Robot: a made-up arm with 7 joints.
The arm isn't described. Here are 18 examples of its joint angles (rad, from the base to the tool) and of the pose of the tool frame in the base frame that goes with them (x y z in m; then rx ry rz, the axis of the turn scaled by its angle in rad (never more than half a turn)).
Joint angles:
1: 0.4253 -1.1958 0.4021 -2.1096 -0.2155 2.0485 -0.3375
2: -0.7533 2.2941 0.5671 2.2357 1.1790 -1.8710 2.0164
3: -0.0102 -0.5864 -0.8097 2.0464 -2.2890 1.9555 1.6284
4: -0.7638 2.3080 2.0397 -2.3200 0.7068 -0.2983 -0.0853
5: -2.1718 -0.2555 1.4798 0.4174 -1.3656 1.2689 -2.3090
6: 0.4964 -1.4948 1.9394 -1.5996 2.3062 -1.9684 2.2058
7: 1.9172 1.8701 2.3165 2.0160 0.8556 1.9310 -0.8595
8: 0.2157 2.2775 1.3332 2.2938 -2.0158 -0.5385 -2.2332
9: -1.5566 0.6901 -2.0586 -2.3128 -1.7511 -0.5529 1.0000
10: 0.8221 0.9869 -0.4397 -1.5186 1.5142 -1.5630 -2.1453
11: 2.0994 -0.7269 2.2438 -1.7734 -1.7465 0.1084 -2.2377
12: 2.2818 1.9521 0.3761 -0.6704 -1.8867 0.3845 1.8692
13: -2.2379 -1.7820 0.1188 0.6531 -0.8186 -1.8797 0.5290
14: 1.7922 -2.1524 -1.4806 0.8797 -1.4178 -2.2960 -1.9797
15: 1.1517 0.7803 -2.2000 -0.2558 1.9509 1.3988 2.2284
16: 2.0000 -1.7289 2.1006 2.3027 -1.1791 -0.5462 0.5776
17: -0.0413 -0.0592 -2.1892 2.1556 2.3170 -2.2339 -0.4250
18: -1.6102 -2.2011 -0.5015 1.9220 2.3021 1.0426 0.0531
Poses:
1: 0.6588 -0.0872 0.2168 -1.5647 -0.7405 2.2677
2: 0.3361 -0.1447 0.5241 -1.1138 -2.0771 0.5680
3: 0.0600 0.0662 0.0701 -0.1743 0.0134 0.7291
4: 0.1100 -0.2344 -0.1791 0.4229 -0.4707 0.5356
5: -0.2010 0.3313 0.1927 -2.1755 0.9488 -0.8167
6: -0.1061 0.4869 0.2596 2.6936 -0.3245 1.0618
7: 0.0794 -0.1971 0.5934 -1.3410 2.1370 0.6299
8: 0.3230 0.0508 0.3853 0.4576 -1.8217 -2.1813
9: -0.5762 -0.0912 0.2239 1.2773 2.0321 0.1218
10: 0.4810 -0.4378 0.0573 -2.1422 -1.1940 1.1435
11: 0.2165 -0.2965 0.3041 0.9890 1.4238 0.9535
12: -0.0642 -0.5608 -0.0772 -0.6358 0.1231 1.7371
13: 0.0594 0.2335 0.3295 -0.4521 1.2050 -2.7921
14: 0.3406 -0.0446 0.2130 0.8183 -1.1162 -1.4191
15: 0.3123 -0.1489 -0.0974 0.1719 -2.0653 1.4750
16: -0.2481 -0.4346 -0.0973 1.8123 2.1851 1.1520
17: 0.3994 0.2500 0.0197 0.7477 2.2982 1.5944
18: -0.2563 0.0289 -0.1308 -0.5154 0.0861 -0.1004
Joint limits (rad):
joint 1: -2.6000..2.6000
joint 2: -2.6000..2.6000
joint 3: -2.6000..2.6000
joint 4: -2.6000..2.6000
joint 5: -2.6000..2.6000
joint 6: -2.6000..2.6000
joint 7: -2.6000..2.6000
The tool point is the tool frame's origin. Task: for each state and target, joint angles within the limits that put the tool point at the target. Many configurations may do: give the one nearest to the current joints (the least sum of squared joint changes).
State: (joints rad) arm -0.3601 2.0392 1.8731 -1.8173 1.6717 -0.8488 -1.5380
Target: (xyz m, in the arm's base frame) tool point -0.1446 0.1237 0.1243
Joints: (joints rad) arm 0.5284 1.9999 2.2140 -1.6815 2.0027 -0.5864 -1.6594
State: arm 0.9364 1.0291 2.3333 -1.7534 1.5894 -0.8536 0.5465
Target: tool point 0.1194 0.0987 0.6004
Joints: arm 1.5561 0.1825 1.5794 -2.4411 1.7793 -0.8745 0.2204
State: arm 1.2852 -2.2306 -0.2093 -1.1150 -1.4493 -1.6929 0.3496
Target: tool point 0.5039 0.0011 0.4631
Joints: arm 0.1630 -2.6000 -0.0034 -0.5793 -1.2152 -1.3828 0.5189
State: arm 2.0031 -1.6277 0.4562 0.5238 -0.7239 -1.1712 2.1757
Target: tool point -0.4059 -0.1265 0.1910
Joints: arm 1.7764 -1.1638 0.9209 0.7292 -0.6583 -1.3866 2.0374
